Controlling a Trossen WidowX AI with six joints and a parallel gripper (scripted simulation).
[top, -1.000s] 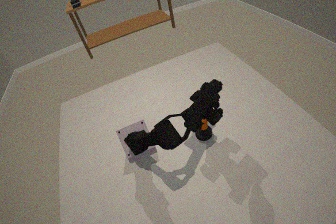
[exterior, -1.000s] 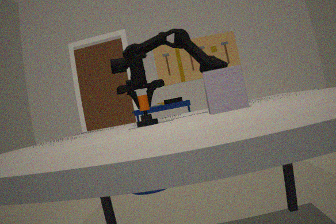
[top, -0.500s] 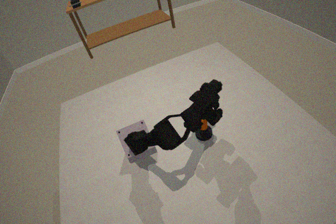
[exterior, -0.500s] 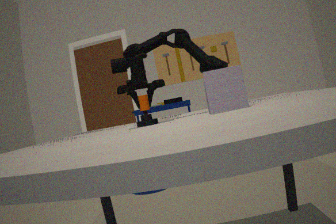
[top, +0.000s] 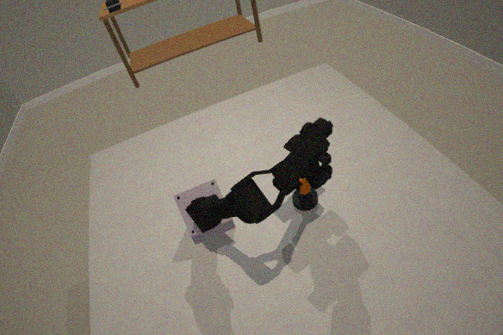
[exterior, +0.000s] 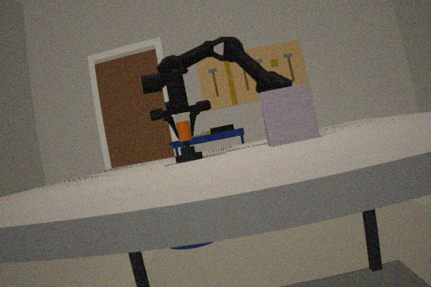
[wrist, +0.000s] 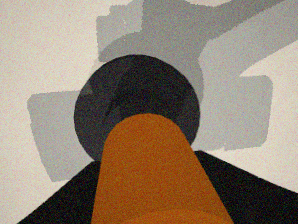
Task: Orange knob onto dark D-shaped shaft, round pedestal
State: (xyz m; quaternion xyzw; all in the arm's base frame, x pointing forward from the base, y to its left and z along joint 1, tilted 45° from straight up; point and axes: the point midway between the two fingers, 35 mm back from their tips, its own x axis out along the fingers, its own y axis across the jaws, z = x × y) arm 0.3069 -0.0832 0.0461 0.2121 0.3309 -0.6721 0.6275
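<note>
The orange knob is 2 cm above my gripper tip. Round my gripper tip: round pedestal: 4 cm below.
</note>
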